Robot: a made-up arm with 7 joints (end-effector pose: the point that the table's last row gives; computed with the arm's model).
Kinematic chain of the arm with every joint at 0, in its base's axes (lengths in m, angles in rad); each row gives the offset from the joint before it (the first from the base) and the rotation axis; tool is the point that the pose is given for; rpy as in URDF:
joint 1: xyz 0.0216 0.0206 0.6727 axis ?
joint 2: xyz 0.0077 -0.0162 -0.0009 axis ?
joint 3: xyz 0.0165 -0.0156 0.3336 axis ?
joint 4: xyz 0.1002 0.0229 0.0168 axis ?
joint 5: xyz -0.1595 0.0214 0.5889 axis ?
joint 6: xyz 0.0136 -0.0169 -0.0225 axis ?
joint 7: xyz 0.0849 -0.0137 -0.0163 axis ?
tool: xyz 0.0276 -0.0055 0.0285 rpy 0 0 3.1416
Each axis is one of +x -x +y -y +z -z.
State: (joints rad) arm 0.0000 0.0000 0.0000 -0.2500 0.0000 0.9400 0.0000
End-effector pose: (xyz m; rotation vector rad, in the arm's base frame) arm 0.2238 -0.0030 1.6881 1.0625 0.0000 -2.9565
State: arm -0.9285 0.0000 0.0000 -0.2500 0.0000 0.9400 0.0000
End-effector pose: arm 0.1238 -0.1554 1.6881 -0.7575 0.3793 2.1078
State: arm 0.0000 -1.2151 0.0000 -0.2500 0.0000 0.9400 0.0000
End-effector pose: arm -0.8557 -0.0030 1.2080 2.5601 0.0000 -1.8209
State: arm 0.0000 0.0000 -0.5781 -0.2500 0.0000 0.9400 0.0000
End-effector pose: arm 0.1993 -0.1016 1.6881 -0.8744 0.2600 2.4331
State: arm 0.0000 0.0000 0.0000 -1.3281 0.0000 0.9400 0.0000
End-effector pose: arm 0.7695 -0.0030 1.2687 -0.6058 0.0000 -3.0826
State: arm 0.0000 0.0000 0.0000 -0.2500 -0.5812 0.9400 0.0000
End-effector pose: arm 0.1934 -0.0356 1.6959 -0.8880 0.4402 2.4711
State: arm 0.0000 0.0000 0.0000 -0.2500 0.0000 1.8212 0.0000
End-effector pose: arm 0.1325 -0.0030 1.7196 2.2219 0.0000 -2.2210
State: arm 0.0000 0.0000 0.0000 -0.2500 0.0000 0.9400 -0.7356
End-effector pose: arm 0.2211 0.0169 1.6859 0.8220 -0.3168 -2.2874
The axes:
joint 1: +z
joint 2: +y
joint 3: +z
joint 4: -y
joint 5: +z
joint 6: -y
joint 7: -z

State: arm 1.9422 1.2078 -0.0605 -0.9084 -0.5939 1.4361 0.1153
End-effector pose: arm -0.2999 1.0154 0.4792 0.2140 -0.9598 -1.1299
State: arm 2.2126 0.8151 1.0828 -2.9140 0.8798 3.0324 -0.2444
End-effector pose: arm -0.2768 -0.1117 0.3750 -0.6572 -0.5243 -0.5170
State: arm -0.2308 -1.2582 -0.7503 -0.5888 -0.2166 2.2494 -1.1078
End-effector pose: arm -0.8673 0.0433 1.2170 -1.5749 1.7256 0.7594
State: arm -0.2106 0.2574 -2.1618 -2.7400 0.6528 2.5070 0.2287
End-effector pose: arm -0.3934 -0.3482 0.6112 -0.1239 -0.0954 -0.0218
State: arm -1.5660 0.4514 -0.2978 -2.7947 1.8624 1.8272 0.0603
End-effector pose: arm -0.1087 -0.2811 0.2606 -0.2562 -1.1579 -0.5787
